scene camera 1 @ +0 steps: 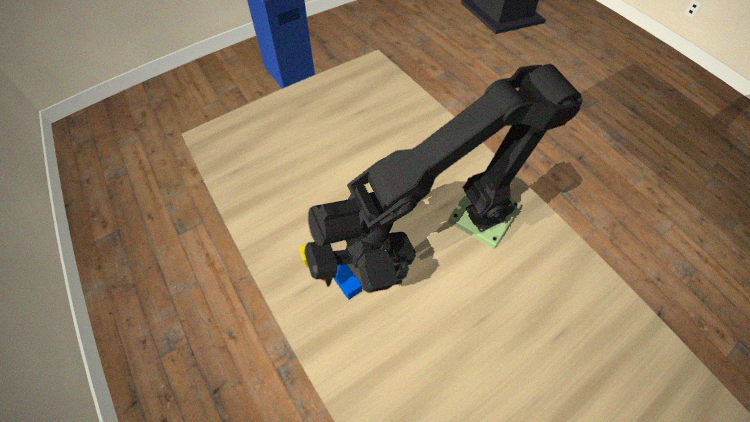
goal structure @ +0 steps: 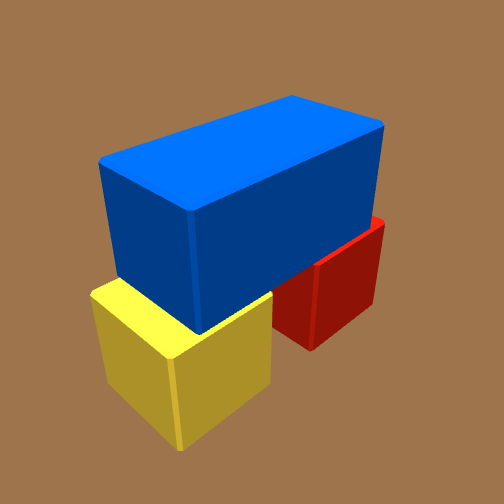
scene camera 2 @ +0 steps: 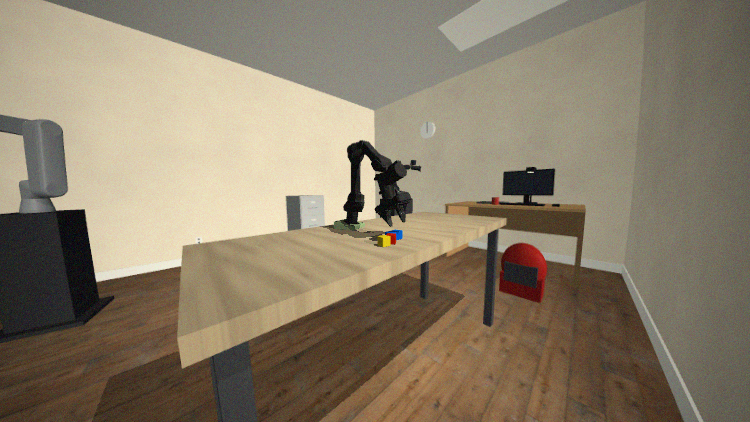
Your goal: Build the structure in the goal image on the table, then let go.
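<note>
A blue block lies on the table. A red cube sits beside it, between the blue block and a yellow cube. In the scene camera 1 view the arm covers most of the red cube and part of the yellow cube. Whether the blocks touch is too small to tell. My gripper is open and empty, pointing down above the blue block, with its fingertips clear of the tabletop. Its fingertips are hidden in the scene camera 1 view.
My arm's green base plate is on the table behind the blocks. A blue cabinet stands beyond the table's short edge. A desk with a monitor, a red object and a grey arm stand away from the table.
</note>
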